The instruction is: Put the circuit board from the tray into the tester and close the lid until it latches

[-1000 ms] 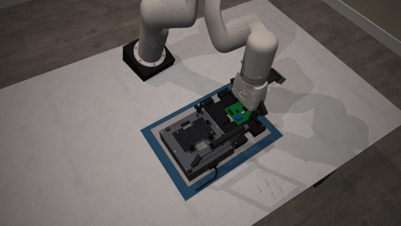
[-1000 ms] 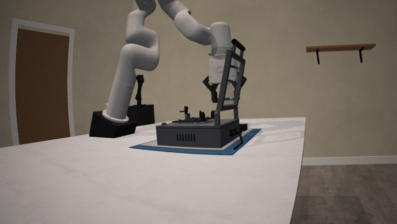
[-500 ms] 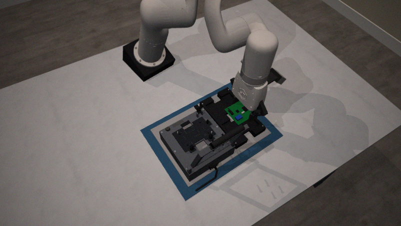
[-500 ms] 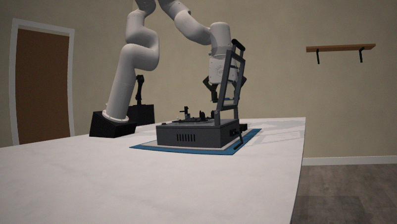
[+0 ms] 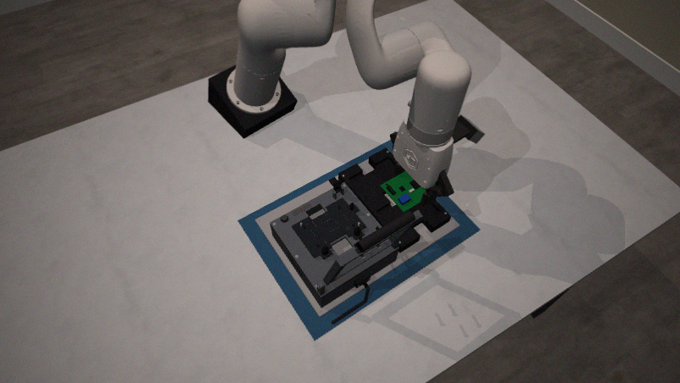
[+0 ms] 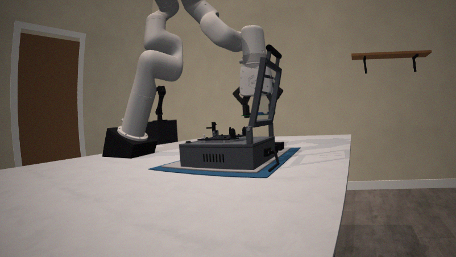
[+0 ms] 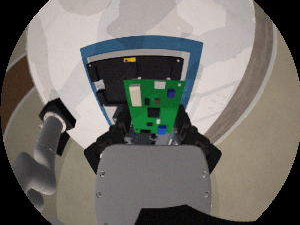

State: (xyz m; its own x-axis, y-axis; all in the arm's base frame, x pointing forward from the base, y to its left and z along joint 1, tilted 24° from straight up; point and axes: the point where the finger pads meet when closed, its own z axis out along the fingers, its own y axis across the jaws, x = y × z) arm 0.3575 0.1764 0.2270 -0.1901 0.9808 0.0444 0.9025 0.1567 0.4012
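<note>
Now: hand 130 mm to the left of the tester, 20 mm short of it and 10 mm above it. The rest, counted from my hand: lid 150 mm to the right, 120 mm ahead, 60 mm above; pin plate 170 mm to the right, 50 mm below; green circuit board right at my hand.
</note>
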